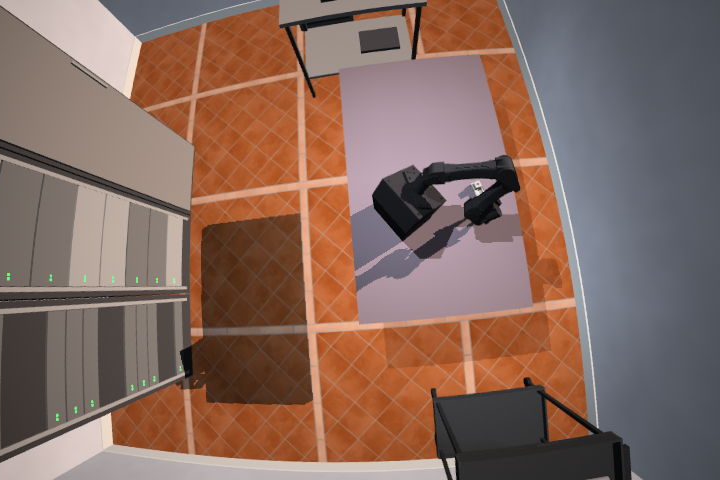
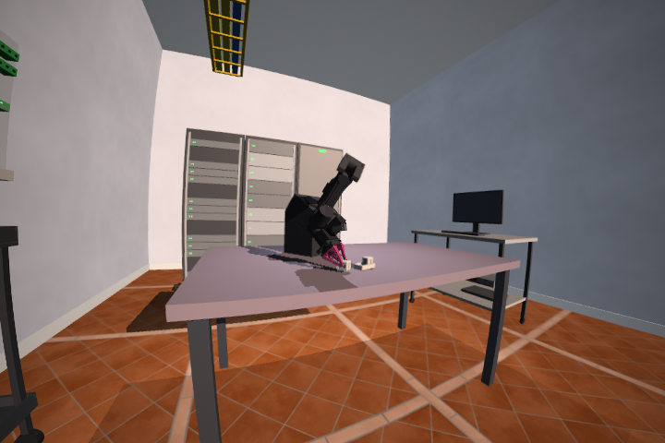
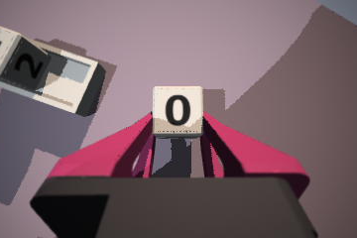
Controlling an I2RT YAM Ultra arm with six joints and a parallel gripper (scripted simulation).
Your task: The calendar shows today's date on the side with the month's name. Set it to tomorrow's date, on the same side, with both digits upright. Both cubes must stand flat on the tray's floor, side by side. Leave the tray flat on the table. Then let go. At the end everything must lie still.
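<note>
My gripper is now 10 mm short of the cream digit cube and 10 mm to the right of it. Round my hand: cream tray: 30 mm behind, 110 mm to the left, 20 mm below.
</note>
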